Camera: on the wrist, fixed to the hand. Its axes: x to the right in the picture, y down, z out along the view.
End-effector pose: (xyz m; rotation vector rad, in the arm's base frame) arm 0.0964 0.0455 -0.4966 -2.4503 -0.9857 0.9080
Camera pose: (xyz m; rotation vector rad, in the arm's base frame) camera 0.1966 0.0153 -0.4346 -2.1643 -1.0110 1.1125
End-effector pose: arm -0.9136 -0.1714 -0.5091 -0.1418 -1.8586 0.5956
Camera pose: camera -0.8182 -0.0979 -0.4919 0.1415 -1.9248 0.7328
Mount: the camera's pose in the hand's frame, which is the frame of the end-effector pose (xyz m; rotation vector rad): 0.0071 0.0377 -0.1154 0.2040 -0.1523 -0.1081
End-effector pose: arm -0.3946 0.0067 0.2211 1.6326 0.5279 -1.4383
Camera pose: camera -0.2972 0.0795 0.2211 1.6549 0.3979 -1.7287
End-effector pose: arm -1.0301 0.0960 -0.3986 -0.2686 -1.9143 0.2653
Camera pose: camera -0.9222 0.1403 -0.3641 -0.0086 -2.0260 0.4153
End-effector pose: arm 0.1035 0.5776 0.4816 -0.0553 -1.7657 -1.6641
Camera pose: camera 0.1680 0.4784 0.5096 0.0064 -2.0781 -1.5805
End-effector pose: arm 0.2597 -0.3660 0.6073 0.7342 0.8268 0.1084
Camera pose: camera 0.1905 -0.2714 0.5749 0.8763 0.7365 -0.1294
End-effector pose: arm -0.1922 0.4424 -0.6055 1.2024 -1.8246 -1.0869
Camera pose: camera -0.1079 0.4130 -0.5229 1.3829 -2.0472 -1.0982
